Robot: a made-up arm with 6 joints.
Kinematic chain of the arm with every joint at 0, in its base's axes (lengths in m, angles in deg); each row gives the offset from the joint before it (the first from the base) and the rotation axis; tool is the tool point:
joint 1: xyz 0 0 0.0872 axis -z
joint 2: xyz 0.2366 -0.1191 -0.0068 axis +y
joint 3: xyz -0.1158 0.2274 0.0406 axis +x
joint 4: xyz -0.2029 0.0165 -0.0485 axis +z
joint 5: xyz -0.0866 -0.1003 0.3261 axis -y
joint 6: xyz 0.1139 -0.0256 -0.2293 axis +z
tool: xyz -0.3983 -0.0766 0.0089
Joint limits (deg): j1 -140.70..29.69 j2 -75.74..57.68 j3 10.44..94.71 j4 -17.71..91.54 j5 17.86..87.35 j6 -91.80..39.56
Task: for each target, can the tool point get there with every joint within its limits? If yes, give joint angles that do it. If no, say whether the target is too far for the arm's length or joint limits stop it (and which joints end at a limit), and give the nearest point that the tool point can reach.
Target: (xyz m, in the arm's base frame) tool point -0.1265 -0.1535 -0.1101
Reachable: yes | joints -85.26 -21.99 25.86 29.37 43.08 -32.66
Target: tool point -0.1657 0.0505 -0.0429
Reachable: yes | joints -62.98 -46.85 63.80 55.32 80.62 -29.55
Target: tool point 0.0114 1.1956 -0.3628
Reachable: no: joint limits stop it (at a limit: joint 2, joint 3, joint 5, joint 6) | nearest point 0.0055 0.5773 -0.2791 | short by 0.624 m
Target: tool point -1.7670 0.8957 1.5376
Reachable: no: too far | nearest point -0.4721 0.2393 0.6139 | short by 1.721 m
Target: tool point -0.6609 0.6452 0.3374
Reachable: no: joint limits stop it (at a limit: joint 2, joint 3, joint 4, joint 5, joint 6) | nearest point -0.4203 0.4103 0.3812 | short by 0.339 m
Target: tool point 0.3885 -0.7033 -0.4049
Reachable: no: joint limits stop it (at a limit: joint 1, joint 2, joint 4, joint 5, joint 6) | nearest point 0.2923 -0.3904 -0.3149 | short by 0.339 m
